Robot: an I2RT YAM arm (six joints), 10 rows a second.
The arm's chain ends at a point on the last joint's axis. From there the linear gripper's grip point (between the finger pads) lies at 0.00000 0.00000 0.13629 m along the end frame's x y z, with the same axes.
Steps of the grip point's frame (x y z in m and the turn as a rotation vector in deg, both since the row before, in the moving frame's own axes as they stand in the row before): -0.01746 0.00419 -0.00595 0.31 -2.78 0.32; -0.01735 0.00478 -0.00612 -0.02 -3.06 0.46; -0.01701 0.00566 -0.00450 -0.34 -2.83 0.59; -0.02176 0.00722 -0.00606 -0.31 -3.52 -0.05; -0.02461 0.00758 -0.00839 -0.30 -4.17 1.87; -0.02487 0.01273 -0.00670 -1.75 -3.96 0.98
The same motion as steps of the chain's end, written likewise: -0.01085 0.00495 -0.00579 0.31 -2.78 0.32; -0.01007 0.00476 -0.00593 -0.02 -3.06 0.46; -0.01028 0.00489 -0.00433 -0.34 -2.83 0.59; -0.01339 0.00648 -0.00580 -0.31 -3.52 -0.05; -0.01469 0.00703 -0.00803 -0.30 -4.17 1.87; -0.01542 0.00865 -0.00631 -1.75 -3.96 0.98
